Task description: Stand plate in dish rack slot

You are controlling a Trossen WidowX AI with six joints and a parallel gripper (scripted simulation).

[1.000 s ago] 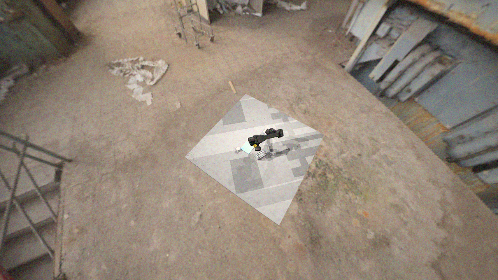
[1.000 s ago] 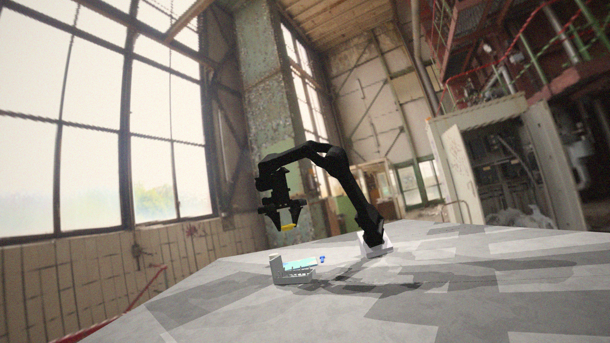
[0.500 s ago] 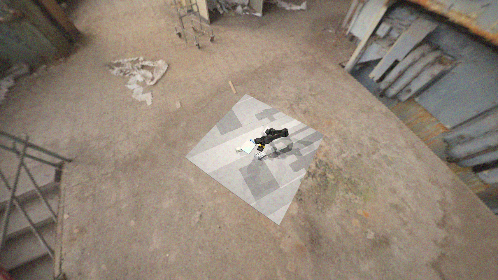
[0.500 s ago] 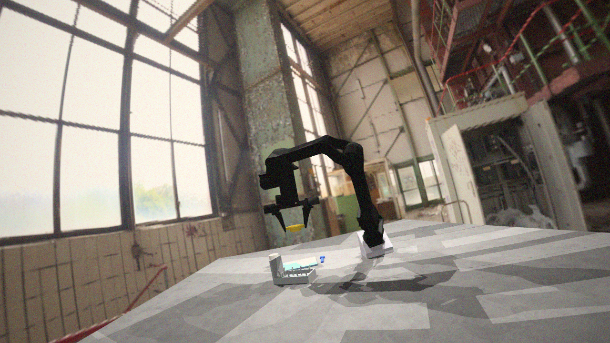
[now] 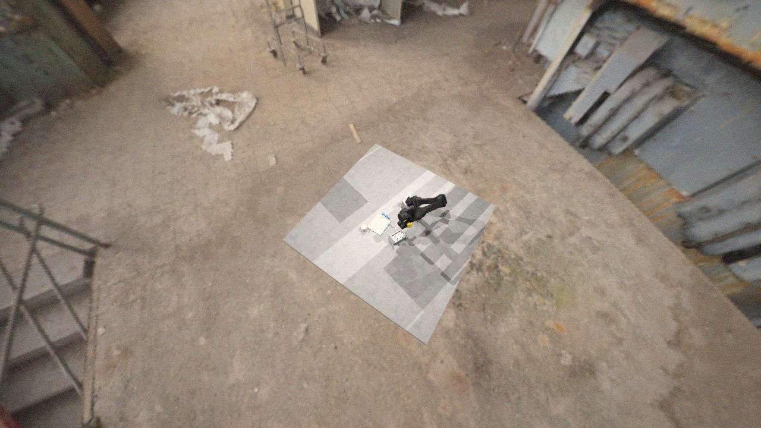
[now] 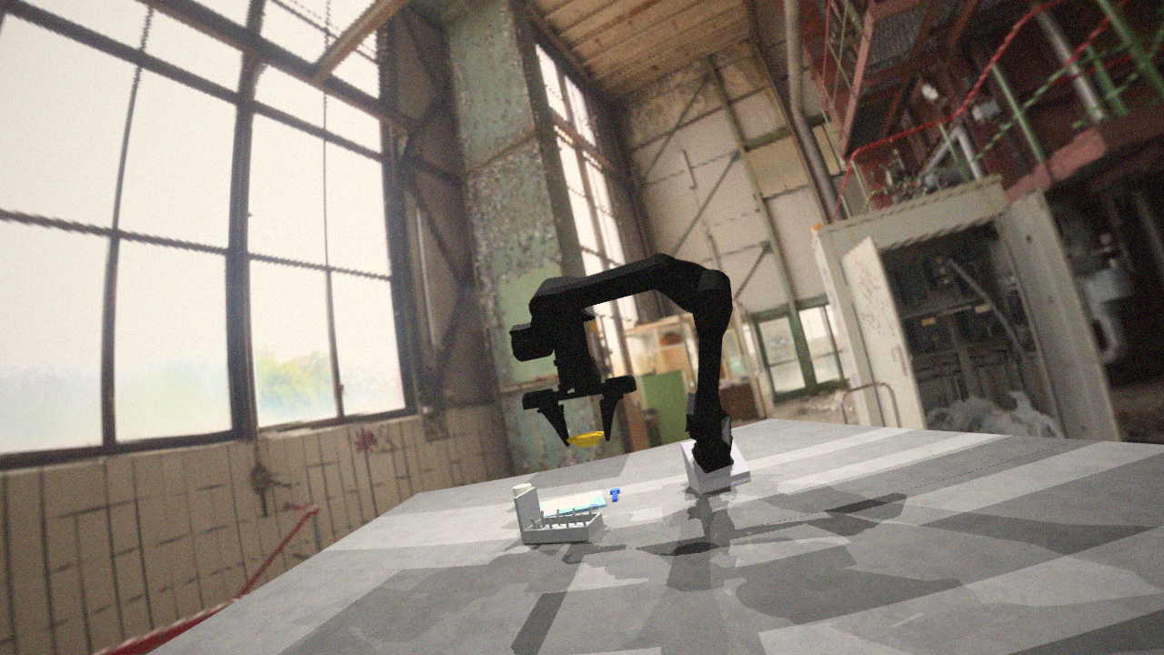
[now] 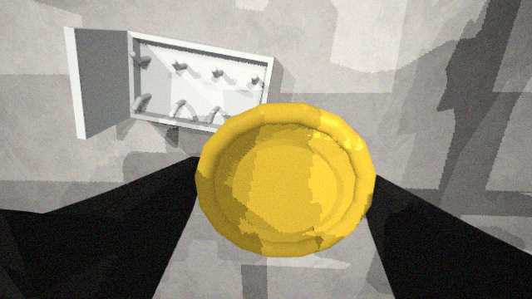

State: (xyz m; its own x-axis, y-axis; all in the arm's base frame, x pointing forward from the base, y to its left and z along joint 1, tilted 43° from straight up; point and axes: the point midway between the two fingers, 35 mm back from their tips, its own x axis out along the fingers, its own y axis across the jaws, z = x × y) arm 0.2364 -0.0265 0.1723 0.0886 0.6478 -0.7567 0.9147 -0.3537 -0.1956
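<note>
Right now the dish rack is 7 cm ahead of my gripper tip, 3 cm to the right of it and 13 cm below it. From my gripper tip the other things lie so: white cylinder: 15 cm ahead, 30 cm to the right, 13 cm below; yellow plate: 1 cm above; blue object: 6 cm behind, 22 cm to the right, 15 cm below.
</note>
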